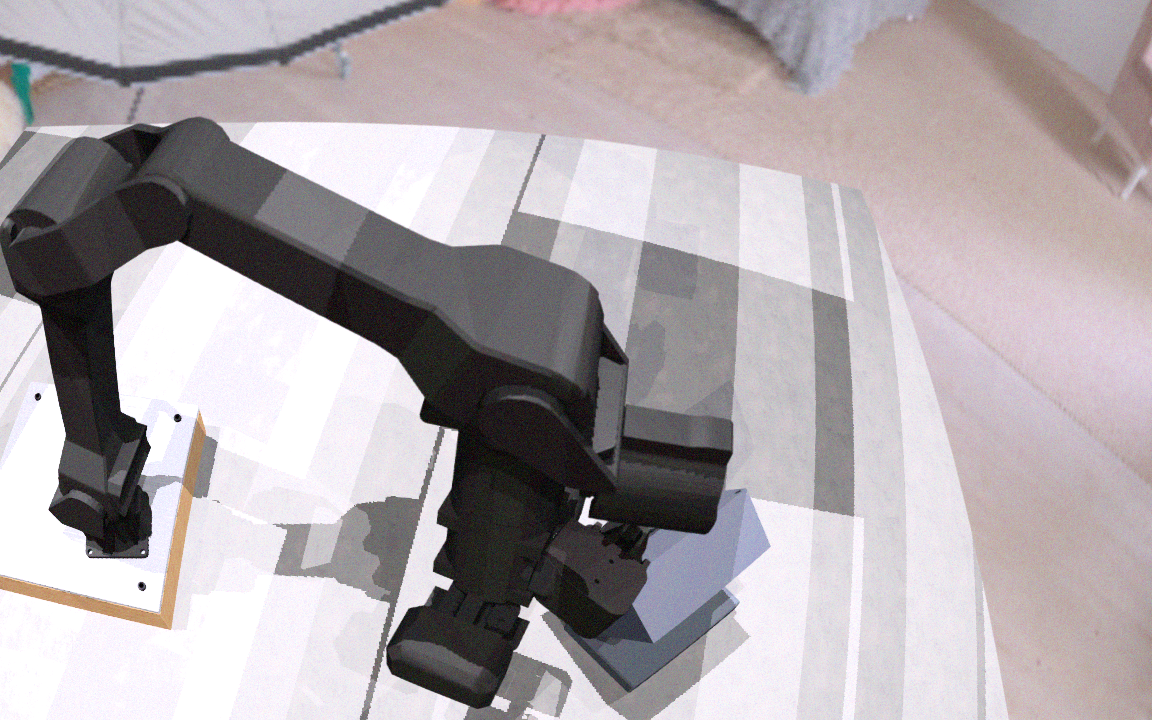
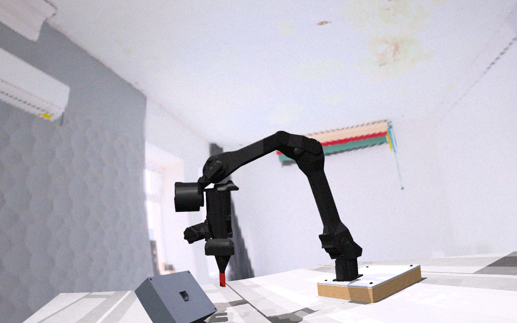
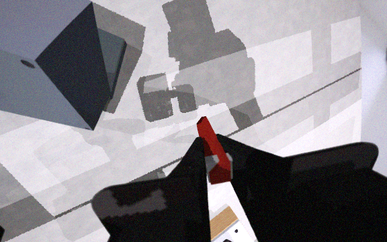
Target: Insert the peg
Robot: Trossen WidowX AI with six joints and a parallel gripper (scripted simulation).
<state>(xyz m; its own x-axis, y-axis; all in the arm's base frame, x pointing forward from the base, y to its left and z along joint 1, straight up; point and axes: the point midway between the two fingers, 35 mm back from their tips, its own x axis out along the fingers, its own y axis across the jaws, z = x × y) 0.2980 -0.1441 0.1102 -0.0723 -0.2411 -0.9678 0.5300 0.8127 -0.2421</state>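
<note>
Right now the grey-blue sloped panel is 16 cm ahead of my gripper tip, 7 cm to the left of it and 4 cm below it. The rest, counted from my gripper tip: red peg (2 cm above).
</note>
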